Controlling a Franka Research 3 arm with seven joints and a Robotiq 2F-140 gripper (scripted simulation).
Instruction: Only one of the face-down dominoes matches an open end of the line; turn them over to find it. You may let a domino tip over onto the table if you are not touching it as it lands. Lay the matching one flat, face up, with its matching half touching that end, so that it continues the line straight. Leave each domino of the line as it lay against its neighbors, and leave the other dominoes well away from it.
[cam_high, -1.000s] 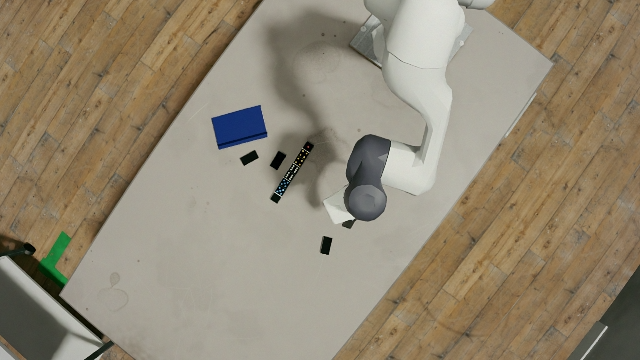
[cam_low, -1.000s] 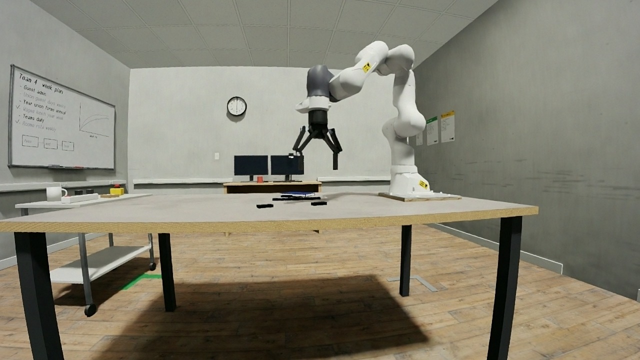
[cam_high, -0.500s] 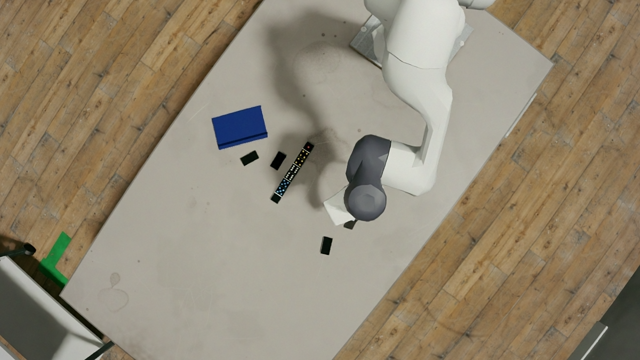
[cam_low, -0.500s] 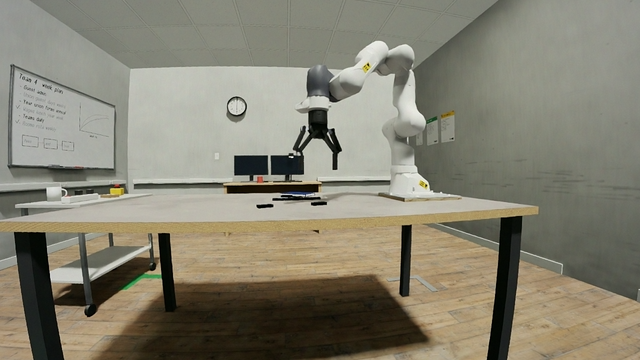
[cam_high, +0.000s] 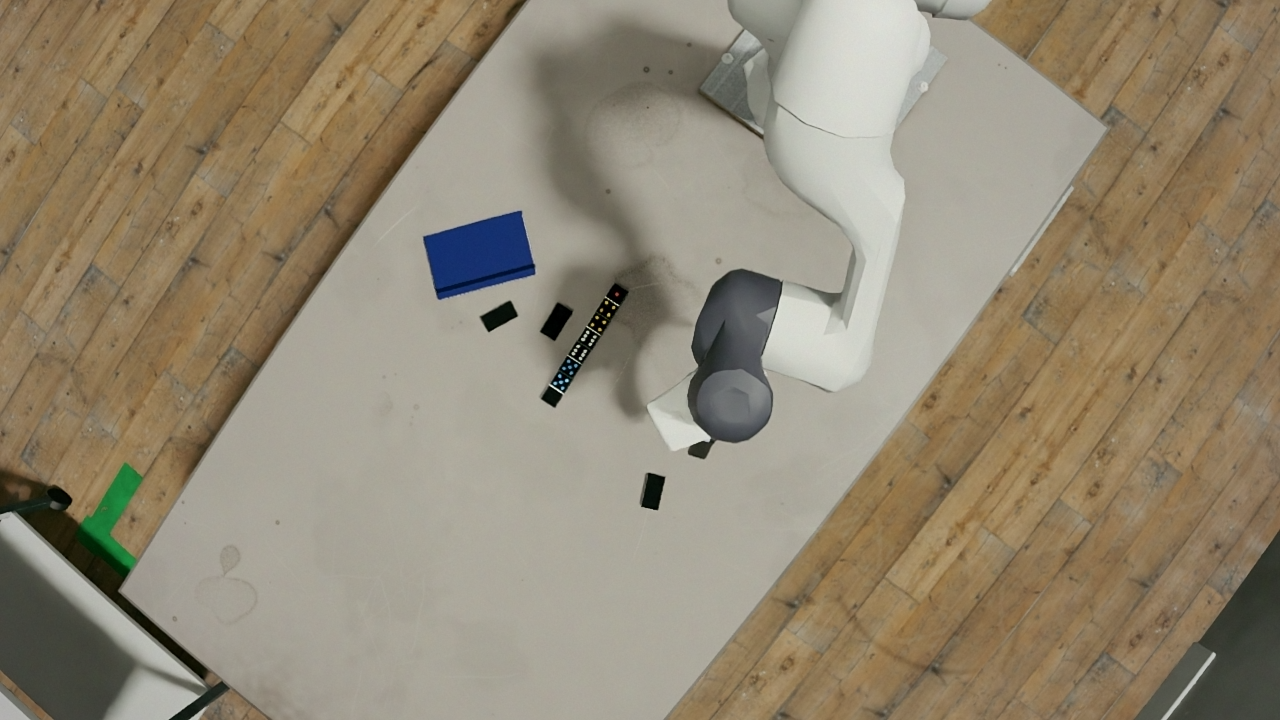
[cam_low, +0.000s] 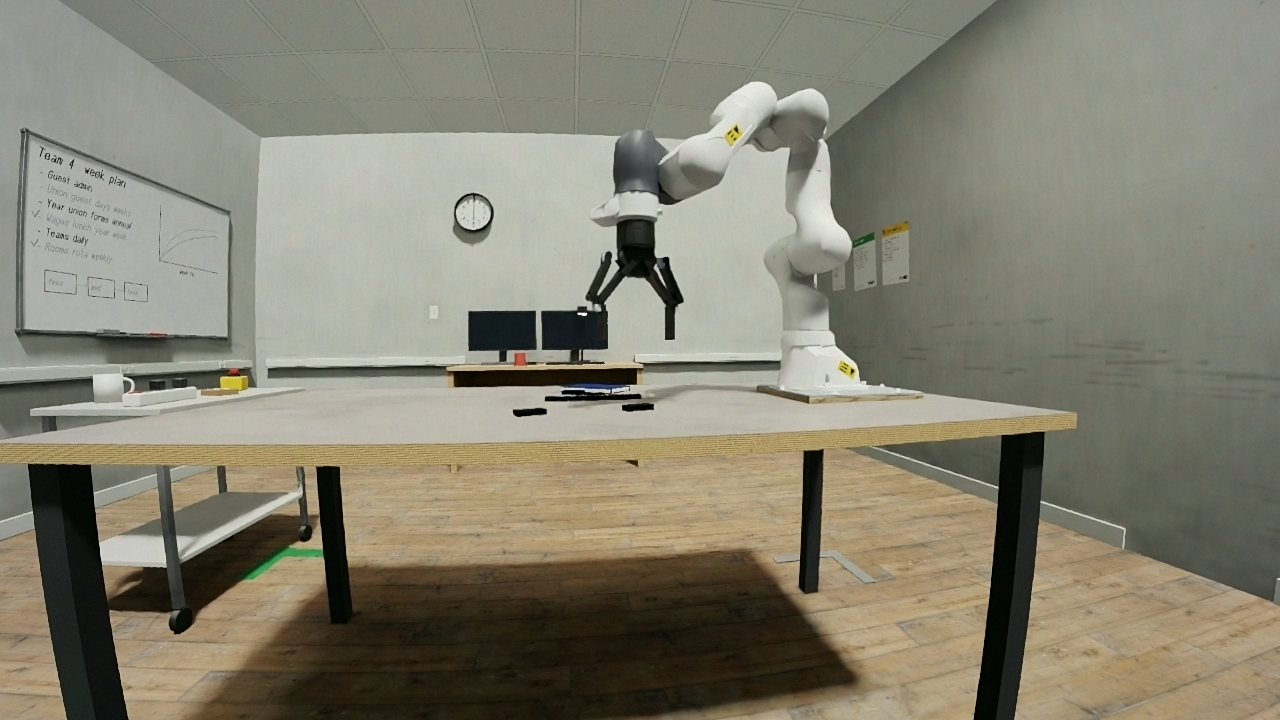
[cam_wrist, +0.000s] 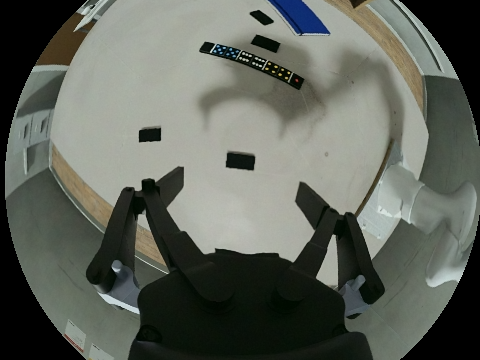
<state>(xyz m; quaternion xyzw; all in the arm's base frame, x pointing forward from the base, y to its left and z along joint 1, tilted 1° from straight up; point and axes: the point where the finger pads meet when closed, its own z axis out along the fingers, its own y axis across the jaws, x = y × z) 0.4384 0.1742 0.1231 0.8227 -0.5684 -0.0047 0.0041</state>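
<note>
The domino is 14 cm below my hand. The rest, counted from my hand: blue book: 7 cm ahead, 42 cm to the right, 14 cm below.
</note>
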